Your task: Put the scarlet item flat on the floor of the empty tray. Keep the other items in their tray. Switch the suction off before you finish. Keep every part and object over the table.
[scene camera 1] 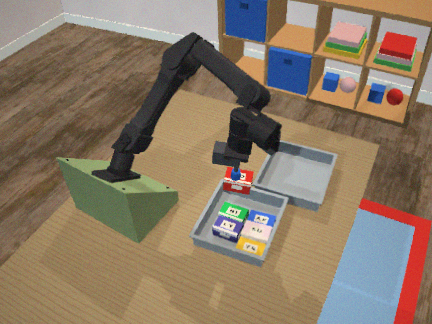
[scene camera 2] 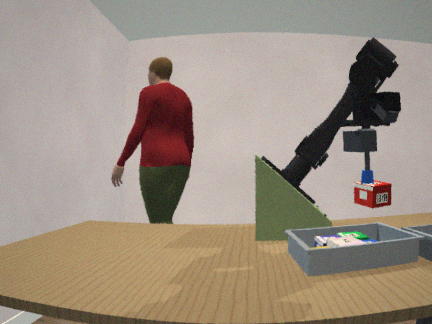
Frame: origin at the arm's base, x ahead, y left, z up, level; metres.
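Seen in the pictures: hand at its tool point: [scene camera 1: 234, 179] [scene camera 2: 367, 187]; arm's base at its link origin: [scene camera 1: 117, 176] [scene camera 2: 287, 181].
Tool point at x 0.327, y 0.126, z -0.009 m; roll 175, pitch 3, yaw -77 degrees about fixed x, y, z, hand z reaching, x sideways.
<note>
Pixels of each thing's top centre, then the offset from my tool point to it. Level surfaces: height alone.
- scarlet box at its top centre: [scene camera 2: 372, 180] [scene camera 1: 238, 174] 0.014 m up, 0.007 m ahead, 0.010 m left
- item tray at its top centre: [scene camera 2: 350, 234] [scene camera 1: 240, 216] 0.091 m down, 0.040 m ahead, 0.054 m right
- green box at its top centre: [scene camera 2: 352, 235] [scene camera 1: 233, 211] 0.099 m down, 0.010 m ahead, 0.038 m right
- dark blue-purple box at its top centre: [scene camera 2: 330, 238] [scene camera 1: 228, 225] 0.102 m down, 0.014 m ahead, 0.091 m right
- blue box at its top centre: [scene camera 1: 261, 219] 0.103 m down, 0.097 m ahead, 0.033 m right
- pale pink box at its top centre: [scene camera 2: 346, 240] [scene camera 1: 256, 230] 0.091 m down, 0.101 m ahead, 0.085 m right
- yellow box at its top centre: [scene camera 1: 250, 247] 0.107 m down, 0.102 m ahead, 0.138 m right
- empty grey tray at its top centre: [scene camera 1: 296, 168] 0.091 m down, 0.141 m ahead, 0.203 m left
- wooden table at its surface level: 0.141 m down
My suction cup [scene camera 1: 236, 174] [scene camera 2: 367, 177] is blue and is shut on the scarlet box [scene camera 1: 238, 183] [scene camera 2: 372, 195], touching its top face. The box hangs upright in the air; in the scene camera 2 view it is well above the item tray [scene camera 2: 360, 263]. That grey tray [scene camera 1: 226, 251] holds a green box [scene camera 1: 233, 211] [scene camera 2: 354, 234], a dark blue-purple box [scene camera 1: 226, 228], a blue box [scene camera 1: 262, 218], a pale pink box [scene camera 1: 257, 230] and a yellow box [scene camera 1: 251, 246]. The empty grey tray [scene camera 1: 302, 201] stands behind it to the right; part of it [scene camera 2: 425, 237] shows in scene camera 2.
A green wedge base [scene camera 1: 105, 200] [scene camera 2: 280, 210] carries the arm. The wooden table [scene camera 1: 160, 280] [scene camera 2: 150, 270] has its edge near a blue and red mat [scene camera 1: 370, 250]. A shelf unit [scene camera 1: 320, 52] stands on the floor behind. A person in a red top [scene camera 2: 166, 125] is beyond the table.
</note>
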